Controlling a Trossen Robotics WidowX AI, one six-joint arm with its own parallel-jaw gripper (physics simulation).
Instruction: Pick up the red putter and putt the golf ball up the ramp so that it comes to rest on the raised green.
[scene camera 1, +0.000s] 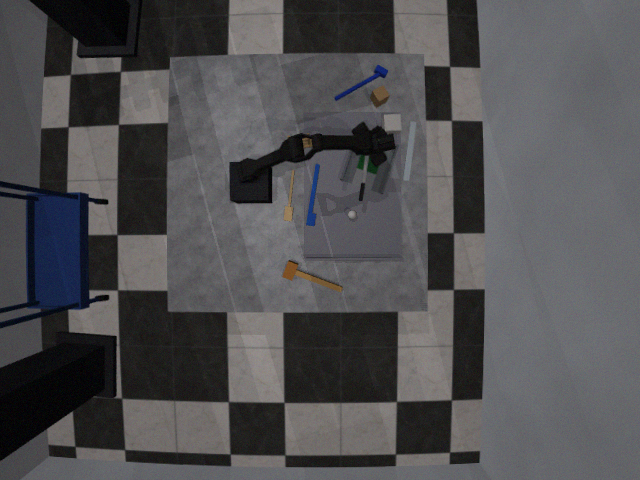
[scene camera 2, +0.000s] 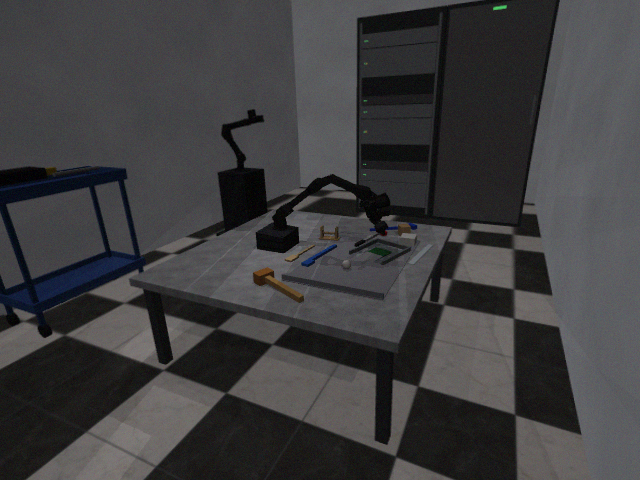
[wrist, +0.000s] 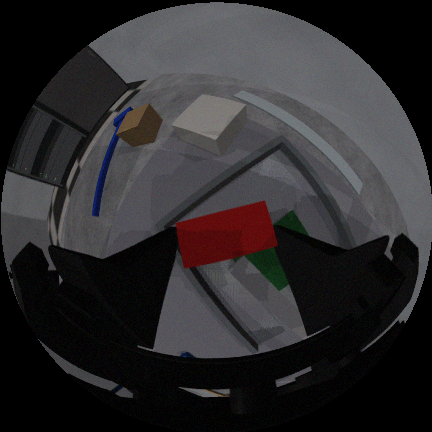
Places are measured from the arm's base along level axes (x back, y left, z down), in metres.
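Where they show: gripper, fingertip midpoint: (scene camera 2: 382, 231) (wrist: 225, 232); arm's base at its link origin: (scene camera 1: 249, 175) (scene camera 2: 280, 228).
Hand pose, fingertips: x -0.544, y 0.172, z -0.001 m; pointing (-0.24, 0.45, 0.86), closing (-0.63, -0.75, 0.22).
Each offset is from my fingertips to the centre of the thing. Level surfaces: height alone.
My gripper (scene camera 1: 373, 143) (scene camera 2: 382, 228) (wrist: 225, 232) is shut on the red head of the putter (scene camera 2: 360, 242) (wrist: 220, 250), above the far end of the walled ramp. The putter's pale shaft and black grip @(dx +0.035, dy -0.226, dz -0.007 m) (scene camera 1: 361, 191) reach back over the ramp in the overhead view. The white golf ball @(dx +0.063, dy -0.322, dz +0.075 m) (scene camera 1: 352, 214) (scene camera 2: 346, 264) rests on the grey board @(dz +0.096 m) (scene camera 1: 356, 242) (scene camera 2: 336, 281), outside the ramp's open end. The green @(dx -0.011, dy -0.066, dz +0.093 m) (scene camera 1: 368, 164) (scene camera 2: 379, 251) (wrist: 272, 272) lies between grey walls (scene camera 1: 386, 175) (scene camera 2: 395, 255) (wrist: 225, 181), partly hidden by arm or putter. The ball does not show clearly in the wrist view.
A white block @(dx -0.110, dy +0.127, dz +0.074 m) (scene camera 1: 392, 122) (wrist: 212, 120), brown cube @(dx -0.047, dy +0.260, dz +0.069 m) (scene camera 1: 379, 96) (wrist: 140, 126) and blue mallet @(dx +0.046, dy +0.337, dz +0.089 m) (scene camera 1: 360, 85) lie beyond the ramp. A pale strip @(dx -0.213, dy +0.010, dz +0.098 m) (scene camera 1: 409, 151) lies beside it. A blue club @(dx +0.247, dy -0.232, dz +0.089 m) (scene camera 1: 313, 196), a tan club @(dx +0.367, dy -0.238, dz +0.094 m) (scene camera 1: 290, 198) and an orange mallet @(dx +0.236, dy -0.639, dz +0.079 m) (scene camera 1: 315, 277) lie nearer the base.
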